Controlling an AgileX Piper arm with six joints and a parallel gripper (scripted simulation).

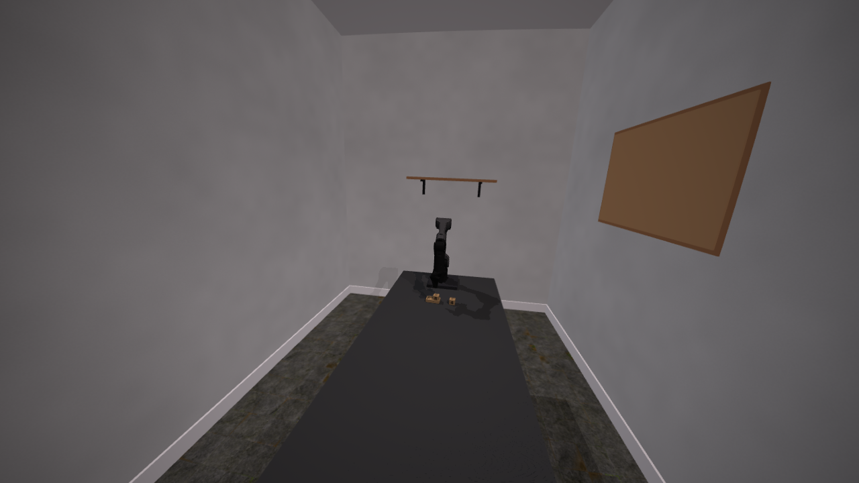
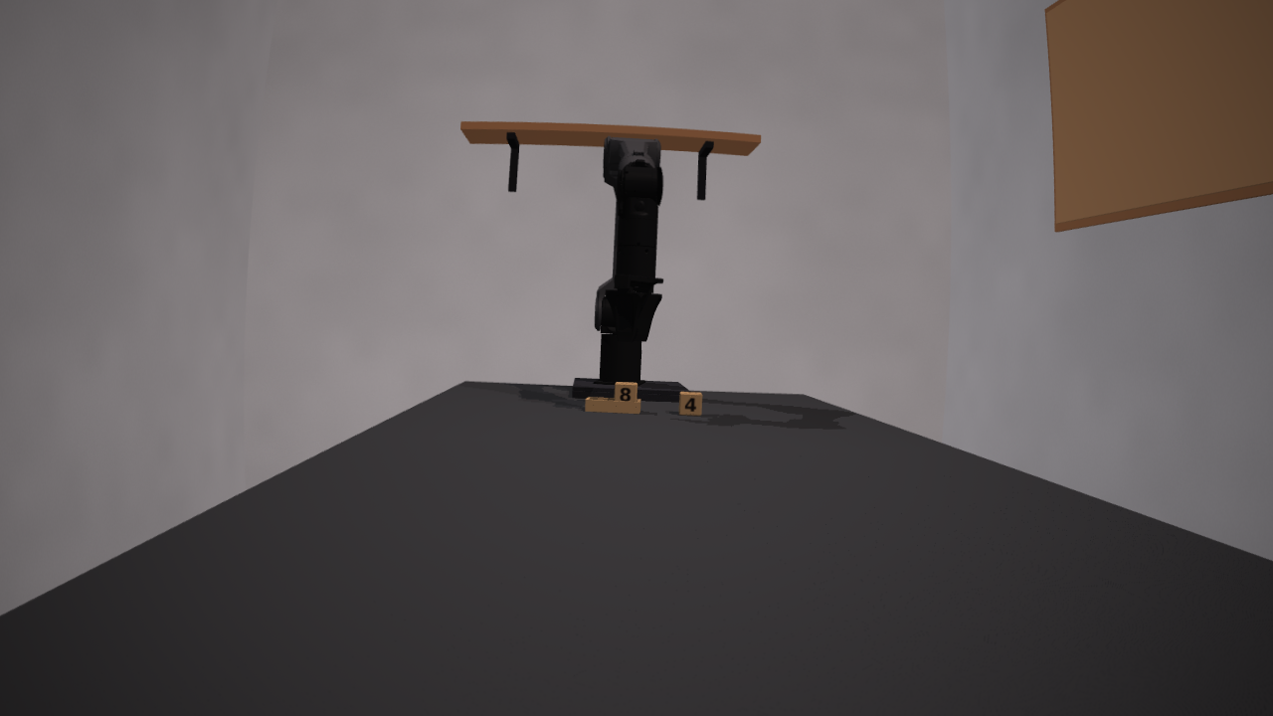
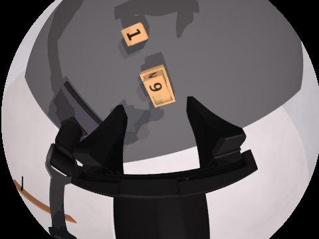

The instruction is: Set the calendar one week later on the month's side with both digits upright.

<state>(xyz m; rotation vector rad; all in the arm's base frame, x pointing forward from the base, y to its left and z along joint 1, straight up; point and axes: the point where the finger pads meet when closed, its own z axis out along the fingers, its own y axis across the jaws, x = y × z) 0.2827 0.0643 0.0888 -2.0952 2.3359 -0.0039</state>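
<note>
The wooden tray lies 10 cm below my hand and 2 cm to the right of it. Also, from my hand: wooden cube 9 cm to the left, 9 cm below, 1 cm behind.
</note>
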